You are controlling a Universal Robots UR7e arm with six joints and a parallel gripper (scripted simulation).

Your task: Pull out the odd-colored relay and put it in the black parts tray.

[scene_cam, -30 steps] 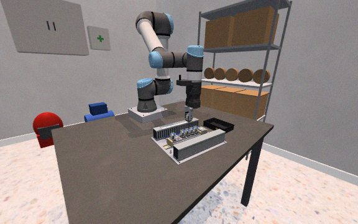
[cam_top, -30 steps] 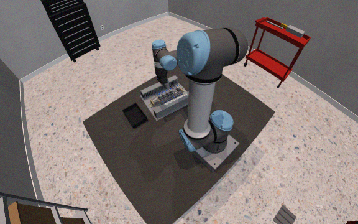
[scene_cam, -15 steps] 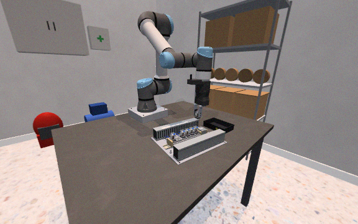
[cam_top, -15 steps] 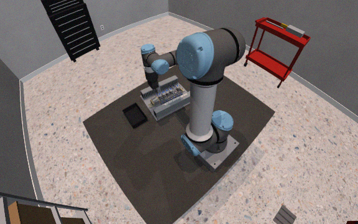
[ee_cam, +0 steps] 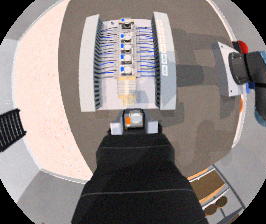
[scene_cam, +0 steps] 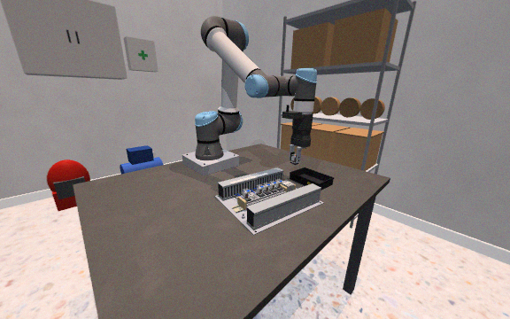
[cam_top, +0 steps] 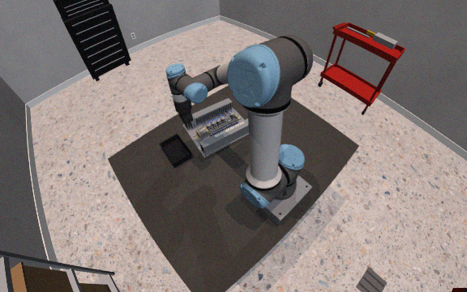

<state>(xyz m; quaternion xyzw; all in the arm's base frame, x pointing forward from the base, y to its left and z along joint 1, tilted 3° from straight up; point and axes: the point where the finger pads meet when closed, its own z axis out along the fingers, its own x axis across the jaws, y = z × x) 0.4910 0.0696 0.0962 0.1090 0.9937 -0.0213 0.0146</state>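
Right now my hand is 130 mm above the black parts tray, 120 mm to the right of it and 20 mm short of it. Also, from my hand: relay panel (140 mm to the right, 110 mm below, 20 mm behind); relay (10 mm below).
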